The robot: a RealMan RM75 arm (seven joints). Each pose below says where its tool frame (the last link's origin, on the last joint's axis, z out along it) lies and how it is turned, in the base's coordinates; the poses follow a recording.
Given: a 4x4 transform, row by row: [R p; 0 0 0 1], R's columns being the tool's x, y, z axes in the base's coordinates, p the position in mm. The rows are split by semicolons.
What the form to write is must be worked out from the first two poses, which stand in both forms.
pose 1, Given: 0.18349, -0.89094, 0.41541, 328.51; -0.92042, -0.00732, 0.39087, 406.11; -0.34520, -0.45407, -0.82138, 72.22; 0, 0, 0, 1
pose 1, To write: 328.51, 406.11, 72.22, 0.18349, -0.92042, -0.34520, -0.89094, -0.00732, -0.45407
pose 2, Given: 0.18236, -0.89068, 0.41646, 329.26; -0.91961, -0.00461, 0.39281, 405.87; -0.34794, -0.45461, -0.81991, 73.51; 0, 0, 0, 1
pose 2, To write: 329.26, 405.87, 73.51, 0.18236, -0.91961, -0.34794, -0.89068, -0.00461, -0.45461
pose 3, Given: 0.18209, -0.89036, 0.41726, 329.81; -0.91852, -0.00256, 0.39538, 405.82; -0.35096, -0.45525, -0.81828, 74.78; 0, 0, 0, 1
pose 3, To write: 329.81, 405.82, 74.78, 0.18209, -0.91852, -0.35096, -0.89036, -0.00256, -0.45525
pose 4, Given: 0.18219, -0.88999, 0.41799, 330.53; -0.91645, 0.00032, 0.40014, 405.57; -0.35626, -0.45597, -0.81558, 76.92; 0, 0, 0, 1
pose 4, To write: 330.53, 405.57, 76.92, 0.18219, -0.91645, -0.35626, -0.88999, 0.00032, -0.45597
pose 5, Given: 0.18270, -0.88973, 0.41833, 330.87; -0.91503, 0.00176, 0.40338, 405.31; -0.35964, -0.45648, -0.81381, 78.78; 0, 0, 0, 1
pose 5, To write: 330.87, 405.31, 78.78, 0.18270, -0.91503, -0.35964, -0.88973, 0.00176, -0.45648
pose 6, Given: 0.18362, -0.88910, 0.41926, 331.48; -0.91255, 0.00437, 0.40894, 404.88; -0.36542, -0.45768, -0.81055, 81.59; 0, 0, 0, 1
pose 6, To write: 331.48, 404.88, 81.59, 0.18362, -0.91255, -0.36542, -0.88910, 0.00437, -0.45768
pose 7, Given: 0.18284, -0.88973, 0.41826, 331.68; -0.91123, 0.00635, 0.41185, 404.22; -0.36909, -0.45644, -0.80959, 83.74; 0, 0, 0, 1
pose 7, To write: 331.68, 404.22, 83.74, 0.18284, -0.91123, -0.36909, -0.88973, 0.00635, -0.45644
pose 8, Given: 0.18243, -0.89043, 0.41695, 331.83; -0.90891, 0.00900, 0.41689, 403.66; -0.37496, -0.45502, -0.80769, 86.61; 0, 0, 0, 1
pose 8, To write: 331.83, 403.66, 86.61, 0.18243, -0.90891, -0.37496, -0.89043, 0.00900, -0.45502
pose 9, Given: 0.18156, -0.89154, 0.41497, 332.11; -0.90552, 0.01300, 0.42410, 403.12; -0.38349, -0.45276, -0.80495, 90.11; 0, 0, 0, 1
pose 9, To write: 332.11, 403.12, 90.11, 0.18156, -0.90552, -0.38349, -0.89154, 0.01300, -0.45276
